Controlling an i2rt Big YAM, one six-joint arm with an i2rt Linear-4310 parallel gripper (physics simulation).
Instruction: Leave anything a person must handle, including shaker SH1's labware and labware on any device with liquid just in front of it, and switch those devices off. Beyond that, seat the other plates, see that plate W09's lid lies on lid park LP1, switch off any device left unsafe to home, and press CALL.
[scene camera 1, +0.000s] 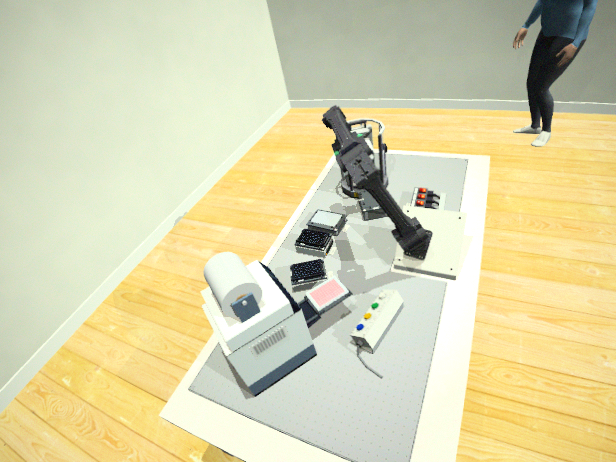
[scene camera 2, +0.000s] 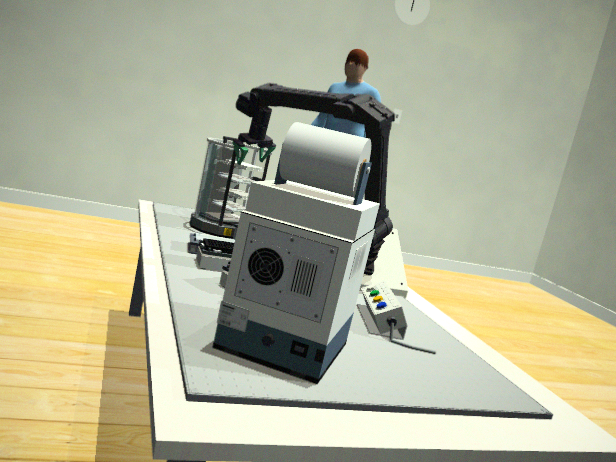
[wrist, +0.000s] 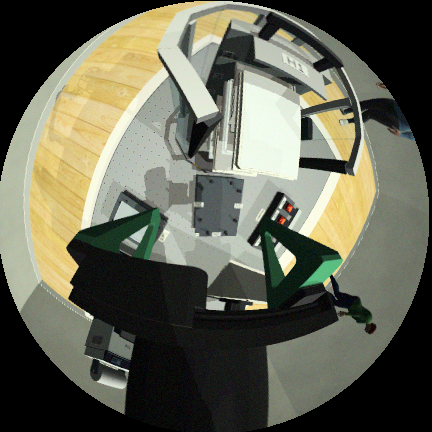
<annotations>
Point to a button box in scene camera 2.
At 383, 315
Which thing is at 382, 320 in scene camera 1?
A button box.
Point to a plate hotel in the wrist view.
200, 53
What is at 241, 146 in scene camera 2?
My gripper.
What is my gripper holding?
Nothing.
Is my gripper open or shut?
Open.
</annotations>
